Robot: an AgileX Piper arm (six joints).
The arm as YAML. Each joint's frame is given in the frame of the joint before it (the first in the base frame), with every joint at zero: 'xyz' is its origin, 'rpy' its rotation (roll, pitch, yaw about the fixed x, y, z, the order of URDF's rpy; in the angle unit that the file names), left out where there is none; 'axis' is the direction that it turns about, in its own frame. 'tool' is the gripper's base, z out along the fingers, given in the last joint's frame.
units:
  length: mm
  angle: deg
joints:
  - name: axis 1
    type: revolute
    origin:
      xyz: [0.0, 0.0, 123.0]
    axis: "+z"
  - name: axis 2
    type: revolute
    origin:
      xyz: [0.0, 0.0, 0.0]
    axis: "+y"
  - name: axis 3
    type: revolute
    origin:
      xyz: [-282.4, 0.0, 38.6]
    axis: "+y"
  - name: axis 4
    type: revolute
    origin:
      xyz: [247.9, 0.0, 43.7]
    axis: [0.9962, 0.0, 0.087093]
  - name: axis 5
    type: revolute
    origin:
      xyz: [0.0, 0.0, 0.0]
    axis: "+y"
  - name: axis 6
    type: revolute
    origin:
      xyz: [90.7, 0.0, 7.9]
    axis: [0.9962, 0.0, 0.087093]
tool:
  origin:
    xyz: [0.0, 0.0, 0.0]
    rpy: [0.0, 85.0, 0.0]
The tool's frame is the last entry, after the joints.
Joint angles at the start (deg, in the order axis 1, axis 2, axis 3, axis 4, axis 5, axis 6):
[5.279, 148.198, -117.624, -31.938, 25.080, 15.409]
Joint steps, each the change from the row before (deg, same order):
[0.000, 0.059, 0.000, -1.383, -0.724, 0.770]
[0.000, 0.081, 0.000, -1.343, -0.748, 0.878]
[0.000, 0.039, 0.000, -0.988, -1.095, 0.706]
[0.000, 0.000, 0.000, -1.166, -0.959, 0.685]
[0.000, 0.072, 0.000, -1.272, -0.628, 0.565]
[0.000, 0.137, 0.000, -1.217, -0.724, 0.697]
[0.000, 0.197, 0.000, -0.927, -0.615, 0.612]
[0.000, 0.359, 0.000, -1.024, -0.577, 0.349]
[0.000, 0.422, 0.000, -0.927, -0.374, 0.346]
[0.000, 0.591, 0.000, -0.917, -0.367, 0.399]
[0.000, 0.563, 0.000, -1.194, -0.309, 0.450]
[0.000, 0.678, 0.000, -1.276, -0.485, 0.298]
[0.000, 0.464, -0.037, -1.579, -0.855, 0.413]
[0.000, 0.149, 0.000, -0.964, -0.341, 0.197]
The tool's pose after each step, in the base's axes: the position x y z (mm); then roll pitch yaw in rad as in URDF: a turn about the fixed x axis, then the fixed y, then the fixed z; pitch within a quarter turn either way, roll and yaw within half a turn. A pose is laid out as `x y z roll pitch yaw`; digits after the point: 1 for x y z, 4 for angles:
556.8 30.7 85.8 -2.6989 0.6761 -2.7262
557.7 30.7 86.1 -2.6843 0.6859 -2.7109
559.0 31.2 86.9 -2.6737 0.7018 -2.6952
560.2 31.6 88.1 -2.6592 0.7149 -2.6761
561.0 31.7 88.3 -2.6421 0.7200 -2.6558
561.8 31.9 87.9 -2.6283 0.7267 -2.6383
562.4 32.1 86.7 -2.6199 0.7317 -2.6263
562.9 32.3 84.0 -2.6079 0.7305 -2.6084
563.1 32.4 80.4 -2.5989 0.7260 -2.5951
563.1 32.4 75.1 -2.5928 0.7191 -2.5843
563.1 32.3 70.2 -2.5825 0.7104 -2.5696
563.1 32.4 64.2 -2.5704 0.7001 -2.5493
563.7 32.9 60.9 -2.5522 0.6973 -2.5194
564.0 33.0 60.0 -2.5396 0.6940 -2.5014

